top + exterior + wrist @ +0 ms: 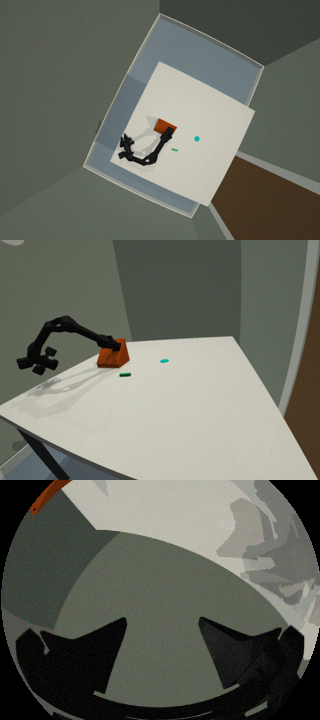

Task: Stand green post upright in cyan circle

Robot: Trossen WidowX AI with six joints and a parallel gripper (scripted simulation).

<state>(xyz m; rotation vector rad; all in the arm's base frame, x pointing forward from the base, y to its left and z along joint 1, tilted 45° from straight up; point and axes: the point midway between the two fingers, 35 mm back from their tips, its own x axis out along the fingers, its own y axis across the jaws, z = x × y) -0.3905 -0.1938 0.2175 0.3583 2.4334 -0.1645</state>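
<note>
My gripper tip is now 58 cm short of the green post, 8 cm to the right of it and 12 cm above it. The rest, counted from my gripper tip: cyan circle 75 cm ahead, 31 cm to the left, 13 cm below.
</note>
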